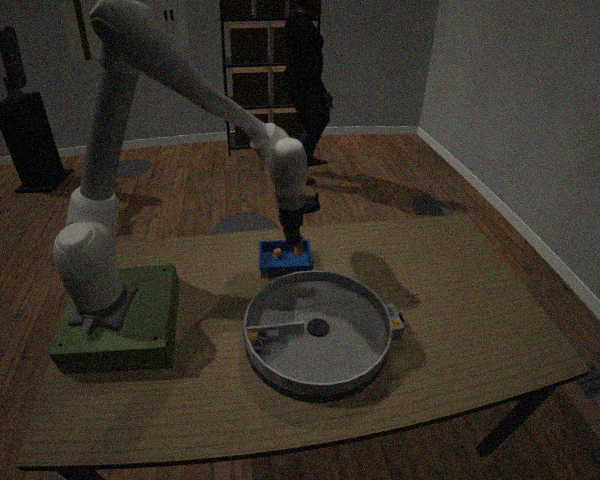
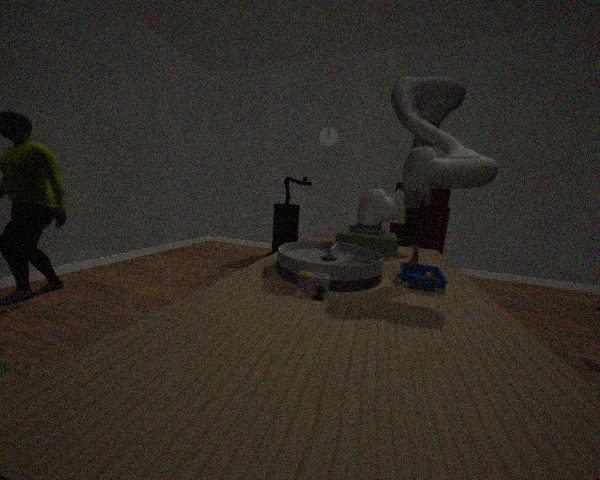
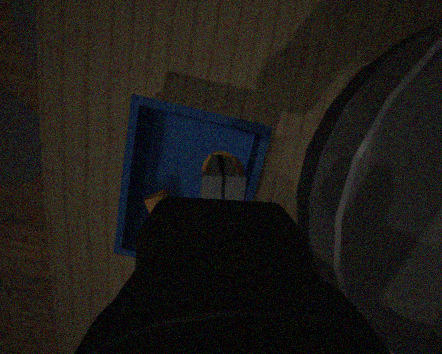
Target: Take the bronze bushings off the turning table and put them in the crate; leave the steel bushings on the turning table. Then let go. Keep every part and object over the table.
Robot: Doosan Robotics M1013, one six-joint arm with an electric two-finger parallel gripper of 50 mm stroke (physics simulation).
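Where they show: gripper, fingertip midpoint: (image 1: 299, 249) (image 2: 415, 262) (image 3: 218, 167); arm's base at its link origin: (image 1: 104, 305) (image 2: 368, 232).
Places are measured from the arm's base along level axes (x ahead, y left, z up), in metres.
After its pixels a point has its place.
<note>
My gripper (image 1: 296, 241) @(x 0.590, y 0.312, z -0.011 m) (image 2: 414, 259) @(x 0.590, y 0.312, z -0.011 m) (image 3: 218, 167) @(x 0.590, y 0.312, z -0.011 m) is shut on the wall of a bronze bushing (image 1: 298, 249) @(x 0.586, y 0.297, z 0.000 m) (image 3: 206, 162) @(x 0.591, y 0.324, z -0.009 m), whose rim arches around the fingertips. It is over the right part of the blue crate (image 1: 287, 262) @(x 0.548, y 0.335, z -0.093 m) (image 2: 417, 283) @(x 0.631, y 0.331, z -0.076 m) (image 3: 185, 135) @(x 0.601, y 0.364, z -0.093 m); the exact height is hard to tell. Another bronze bushing (image 1: 277, 253) @(x 0.511, y 0.354, z -0.068 m) (image 2: 428, 274) @(x 0.518, y 0.362, z -0.066 m) (image 3: 154, 200) @(x 0.517, y 0.372, z -0.062 m) lies in the crate. On the grey turning table (image 1: 345, 352) @(x 0.722, y -0.091, z -0.045 m) (image 2: 350, 272) @(x 0.804, y 0.135, z -0.032 m) (image 3: 400, 200) @(x 0.616, y 0.108, z -0.045 m), an orange-brown bushing (image 1: 252, 335) @(x 0.466, y -0.064, z -0.014 m) and a grey steel bushing (image 1: 259, 343) @(x 0.486, y -0.080, z -0.027 m) are close together at the left, beside the divider; they are dim and partly blurred.
The turning table's raised rim stands next to the crate. A straight divider (image 1: 277, 325) @(x 0.532, y -0.028, z -0.010 m) runs from the hub to the left rim. A small box (image 1: 394, 321) @(x 0.878, y 0.016, z -0.039 m) (image 2: 314, 282) @(x 0.895, y 0.049, z -0.059 m) is at its outer side. The arm's green base (image 1: 147, 320) @(x 0.159, y -0.045, z 0.001 m) (image 2: 367, 241) @(x 0.204, y 0.046, z -0.025 m) stands on the wooden table (image 1: 475, 340) @(x 1.157, y -0.020, z -0.098 m).
</note>
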